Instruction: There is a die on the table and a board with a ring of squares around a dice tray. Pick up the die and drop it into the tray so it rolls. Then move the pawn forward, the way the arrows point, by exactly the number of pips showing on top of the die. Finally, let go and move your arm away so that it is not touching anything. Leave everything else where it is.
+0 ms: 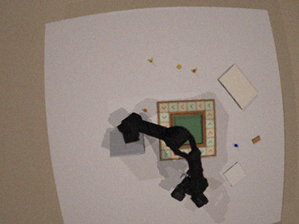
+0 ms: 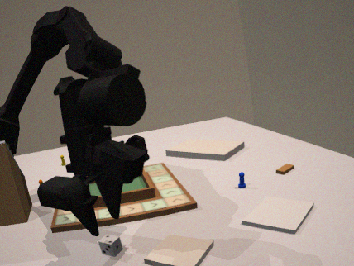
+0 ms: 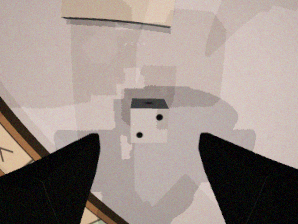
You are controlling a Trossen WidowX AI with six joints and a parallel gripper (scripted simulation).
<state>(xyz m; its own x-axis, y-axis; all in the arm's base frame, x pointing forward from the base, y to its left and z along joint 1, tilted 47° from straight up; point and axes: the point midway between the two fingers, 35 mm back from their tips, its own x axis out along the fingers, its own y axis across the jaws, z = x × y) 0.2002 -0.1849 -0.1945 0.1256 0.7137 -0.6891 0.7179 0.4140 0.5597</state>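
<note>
Right now my gripper tip is 4 cm above the white die. The rest, counted from my gripper tip: green tray 7 cm ahead, 23 cm to the left, 4 cm below; red pawn 2 cm behind, 13 cm to the left, 2 cm below; blue pawn 30 cm ahead, 9 cm to the left, 3 cm below.
</note>
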